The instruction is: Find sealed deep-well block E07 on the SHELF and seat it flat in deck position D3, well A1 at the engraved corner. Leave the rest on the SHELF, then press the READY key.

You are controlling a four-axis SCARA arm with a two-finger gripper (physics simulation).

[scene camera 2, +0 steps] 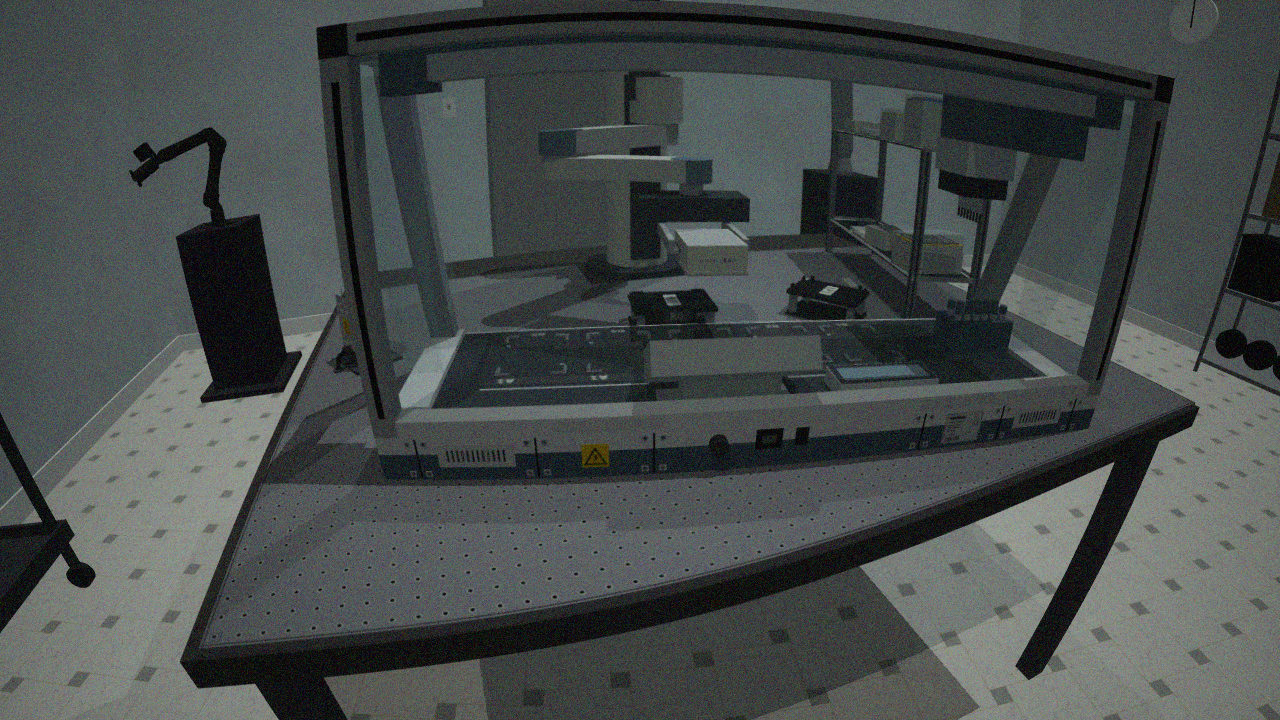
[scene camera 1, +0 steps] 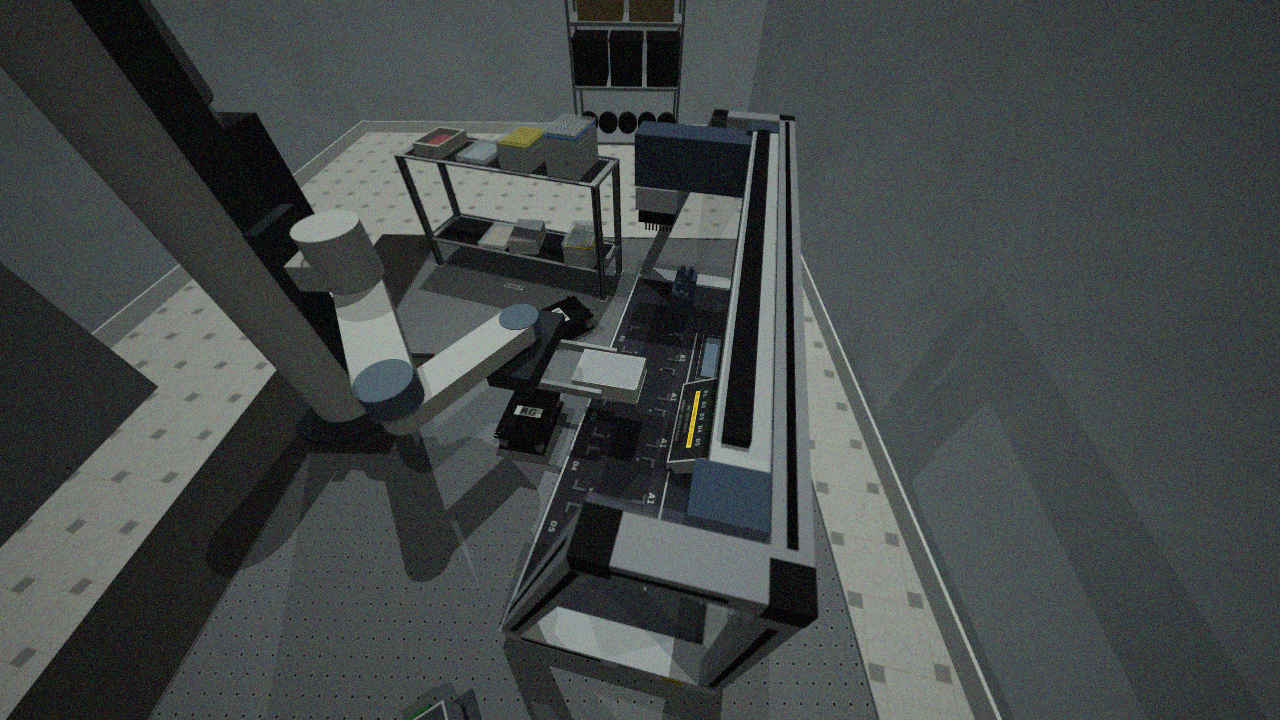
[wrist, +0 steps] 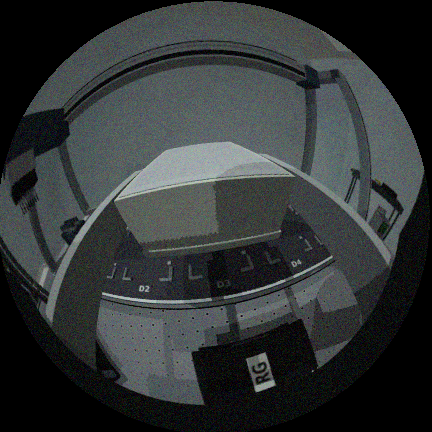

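Observation:
My gripper (scene camera 1: 611, 372) (scene camera 2: 712, 243) is shut on a white block (scene camera 1: 612, 368) (scene camera 2: 713, 254) (wrist: 210, 215), one finger along each side. The block is level and raised, at the near edge of the deck; its label is too small to read. In the wrist view, deck position D3 (wrist: 223, 283) shows below the block's near face, between D2 (wrist: 144, 289) and D4 (wrist: 296, 263); the block hides part of D3. The SHELF (scene camera 1: 599, 241) (scene camera 2: 918, 232) holds several boxes on two levels. The panel (scene camera 1: 691, 420) has a yellow bar; I cannot make out the READY key.
Black boxes stand before the deck, one marked RG (scene camera 1: 529, 425) (scene camera 2: 673, 308) (wrist: 255, 367) and another (scene camera 1: 570, 315) (scene camera 2: 827, 299) nearer the shelf. The frame (scene camera 2: 1129, 232) surrounds the deck. A blue pipetting head (scene camera 1: 693, 159) (scene camera 2: 1011, 129) (wrist: 42, 132) hangs at its shelf-side end.

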